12 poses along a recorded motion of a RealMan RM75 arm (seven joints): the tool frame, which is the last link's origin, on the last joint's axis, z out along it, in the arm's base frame.
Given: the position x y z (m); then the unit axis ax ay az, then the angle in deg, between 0 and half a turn.
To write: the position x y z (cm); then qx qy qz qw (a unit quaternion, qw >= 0). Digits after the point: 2 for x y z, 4 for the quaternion.
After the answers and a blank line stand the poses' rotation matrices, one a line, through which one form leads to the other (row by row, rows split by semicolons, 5 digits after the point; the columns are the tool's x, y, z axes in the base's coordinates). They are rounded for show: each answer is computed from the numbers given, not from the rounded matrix.
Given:
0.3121 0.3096 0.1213 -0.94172 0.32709 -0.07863 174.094
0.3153 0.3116 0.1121 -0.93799 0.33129 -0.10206 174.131
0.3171 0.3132 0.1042 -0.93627 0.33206 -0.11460 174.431
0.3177 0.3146 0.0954 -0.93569 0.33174 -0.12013 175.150
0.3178 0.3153 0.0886 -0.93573 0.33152 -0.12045 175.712
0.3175 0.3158 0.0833 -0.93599 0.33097 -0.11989 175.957
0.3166 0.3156 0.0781 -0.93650 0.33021 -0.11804 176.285
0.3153 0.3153 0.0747 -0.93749 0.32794 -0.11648 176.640
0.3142 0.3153 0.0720 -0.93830 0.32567 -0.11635 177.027
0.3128 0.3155 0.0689 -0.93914 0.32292 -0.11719 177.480
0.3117 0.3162 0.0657 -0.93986 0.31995 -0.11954 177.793
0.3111 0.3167 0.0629 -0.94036 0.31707 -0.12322 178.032
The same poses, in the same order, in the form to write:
31.21 30.96 12.13 -0.9405 0.3267 -0.0785 0.0515
31.53 31.16 11.21 -0.9368 0.3309 -0.1019 0.0512
31.71 31.32 10.42 -0.9352 0.3317 -0.1145 0.0486
31.77 31.46 9.54 -0.9349 0.3314 -0.1200 0.0423
31.78 31.53 8.86 -0.9351 0.3313 -0.1204 0.0374
31.75 31.58 8.33 -0.9354 0.3308 -0.1198 0.0353
31.66 31.56 7.81 -0.9360 0.3300 -0.1180 0.0324
31.53 31.53 7.47 -0.9371 0.3278 -0.1164 0.0293
31.42 31.53 7.20 -0.9380 0.3256 -0.1163 0.0259
31.28 31.55 6.89 -0.9389 0.3228 -0.1172 0.0220
31.17 31.62 6.57 -0.9397 0.3199 -0.1195 0.0193
31.11 31.67 6.29 -0.9402 0.3170 -0.1232 0.0172

0.77426 -0.60632 0.18136; -0.62251 -0.78129 0.04560; 0.11404 -0.14820 -0.98236
0.76029 -0.60943 0.22484; -0.63030 -0.77583 0.02847; 0.15709 -0.16336 -0.97398
0.75379 -0.60921 0.24631; -0.63145 -0.77527 0.01493; 0.18186 -0.16679 -0.96908
0.75148 -0.60954 0.25245; -0.62986 -0.77671 -0.00045; 0.19636 -0.15867 -0.96761
0.75152 -0.61055 0.24989; -0.62856 -0.77770 -0.00979; 0.20031 -0.14972 -0.96823
0.75248 -0.61035 0.24749; -0.62726 -0.77870 -0.01327; 0.20082 -0.14525 -0.96880
0.75432 -0.61018 0.24225; -0.62548 -0.78005 -0.01719; 0.19946 -0.13855 -0.97006
0.75798 -0.60753 0.23743; -0.62118 -0.78338 -0.02139; 0.19899 -0.13128 -0.97117
0.76097 -0.60470 0.23509; -0.61677 -0.78668 -0.02707; 0.20130 -0.12440 -0.97160
0.76409 -0.60109 0.23421; -0.61140 -0.79058 -0.03436; 0.20581 -0.11694 -0.97158
0.76677 -0.59659 0.23694; -0.60580 -0.79460 -0.04027; 0.21230 -0.11266 -0.97069
0.76863 -0.59192 0.24256; -0.60038 -0.79840 -0.04582; 0.22079 -0.11041 -0.96905

